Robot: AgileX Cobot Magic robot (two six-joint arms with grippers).
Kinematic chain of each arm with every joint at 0, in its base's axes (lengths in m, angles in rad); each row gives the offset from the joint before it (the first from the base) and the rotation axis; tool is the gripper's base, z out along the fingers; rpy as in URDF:
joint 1: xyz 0 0 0.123 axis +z
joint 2: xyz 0 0 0 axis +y
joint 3: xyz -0.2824 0 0.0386 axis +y
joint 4: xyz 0.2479 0 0.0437 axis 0.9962 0 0.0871
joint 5: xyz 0 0 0 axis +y
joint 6: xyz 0.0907 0 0.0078 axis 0.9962 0 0.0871
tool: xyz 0 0 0 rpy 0 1.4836 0
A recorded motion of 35 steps. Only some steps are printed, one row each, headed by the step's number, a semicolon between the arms.
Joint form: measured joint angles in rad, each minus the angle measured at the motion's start. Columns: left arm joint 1, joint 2, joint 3, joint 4, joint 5, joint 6; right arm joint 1, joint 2, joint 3, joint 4, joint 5, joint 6.
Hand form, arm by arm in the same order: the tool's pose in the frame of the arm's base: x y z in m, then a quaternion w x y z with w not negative. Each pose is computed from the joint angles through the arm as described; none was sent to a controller.
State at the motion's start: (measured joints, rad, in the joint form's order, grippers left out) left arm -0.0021 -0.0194 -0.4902 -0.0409 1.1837 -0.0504; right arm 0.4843 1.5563 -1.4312 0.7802 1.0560 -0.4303
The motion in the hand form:
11: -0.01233 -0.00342 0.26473 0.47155 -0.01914 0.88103 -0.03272; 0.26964 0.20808 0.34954 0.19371 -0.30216 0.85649 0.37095
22: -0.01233 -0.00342 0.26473 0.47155 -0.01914 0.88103 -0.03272; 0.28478 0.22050 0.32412 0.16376 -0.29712 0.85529 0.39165
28: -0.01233 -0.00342 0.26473 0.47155 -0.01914 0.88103 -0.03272; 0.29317 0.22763 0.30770 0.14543 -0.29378 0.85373 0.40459
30: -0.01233 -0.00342 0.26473 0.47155 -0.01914 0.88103 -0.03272; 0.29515 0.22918 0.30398 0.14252 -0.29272 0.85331 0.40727
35: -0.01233 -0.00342 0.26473 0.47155 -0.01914 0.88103 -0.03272; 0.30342 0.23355 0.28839 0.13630 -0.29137 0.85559 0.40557
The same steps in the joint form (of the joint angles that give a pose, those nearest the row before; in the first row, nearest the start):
11: 0.0000 0.0000 0.0000 0.0000 0.0000 0.0000; 0.0085 0.0314 0.0020 0.0020 -0.0042 0.0000
22: 0.0000 0.0000 0.0000 0.0000 0.0000 0.0000; 0.0085 0.1173 0.0020 0.0748 -0.0086 -0.0525
28: 0.0000 0.0000 0.0000 0.0000 0.0000 0.0000; 0.0085 0.1704 0.0019 0.1206 -0.0086 -0.0874
30: 0.0000 0.0000 0.0000 0.0000 0.0000 0.0000; 0.0085 0.1823 0.0020 0.1310 -0.0107 -0.0960
35: 0.0000 0.0000 0.0000 0.0000 0.0000 0.0000; 0.0085 0.2265 0.0020 0.1436 -0.0288 -0.1244

